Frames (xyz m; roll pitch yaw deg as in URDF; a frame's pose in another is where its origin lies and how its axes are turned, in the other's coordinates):
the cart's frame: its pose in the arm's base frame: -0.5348 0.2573 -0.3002 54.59 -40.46 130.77
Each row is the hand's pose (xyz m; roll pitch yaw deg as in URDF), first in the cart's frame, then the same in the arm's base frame.
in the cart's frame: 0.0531 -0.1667 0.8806 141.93 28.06 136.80
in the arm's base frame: 0.2142 0.6357 0.0191 74.15 14.49 -98.47
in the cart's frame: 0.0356 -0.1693 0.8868 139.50 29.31 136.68
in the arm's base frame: 0.2285 0.6291 0.0089 71.47 14.86 -99.71
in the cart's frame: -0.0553 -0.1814 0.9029 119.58 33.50 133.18
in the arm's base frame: 0.2886 0.5902 -0.0505 52.10 13.68 -104.88
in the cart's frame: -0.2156 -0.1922 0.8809 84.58 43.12 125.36
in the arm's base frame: 0.3503 0.5008 -0.1709 19.40 11.91 -116.43
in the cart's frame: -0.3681 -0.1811 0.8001 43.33 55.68 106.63
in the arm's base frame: 0.3553 0.3843 -0.2986 -10.43 7.69 -133.56
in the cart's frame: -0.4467 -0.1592 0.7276 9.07 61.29 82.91
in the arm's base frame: 0.3298 0.3040 -0.3680 -25.55 3.01 -146.29
